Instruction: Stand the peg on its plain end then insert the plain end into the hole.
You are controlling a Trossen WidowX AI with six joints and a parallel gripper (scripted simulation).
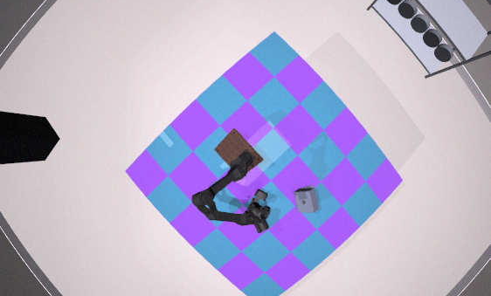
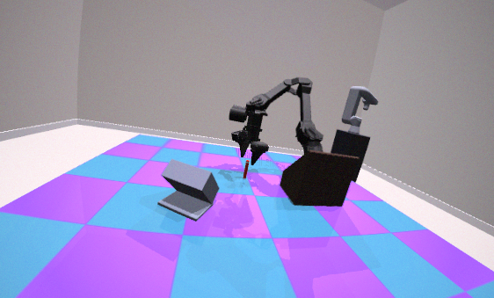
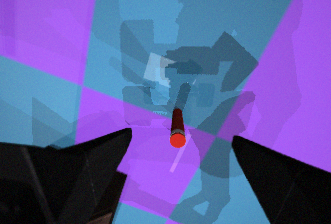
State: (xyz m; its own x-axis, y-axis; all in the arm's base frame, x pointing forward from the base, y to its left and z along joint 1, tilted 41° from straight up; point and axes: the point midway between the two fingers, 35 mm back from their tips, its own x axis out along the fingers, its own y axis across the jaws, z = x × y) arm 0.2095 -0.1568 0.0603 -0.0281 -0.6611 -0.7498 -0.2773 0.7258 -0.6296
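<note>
The red peg lies 20 mm below my gripper tip. From my gripper tip the other things lie so: grey sloped panel (210 mm to the left, 210 mm ahead, 10 mm below).
</note>
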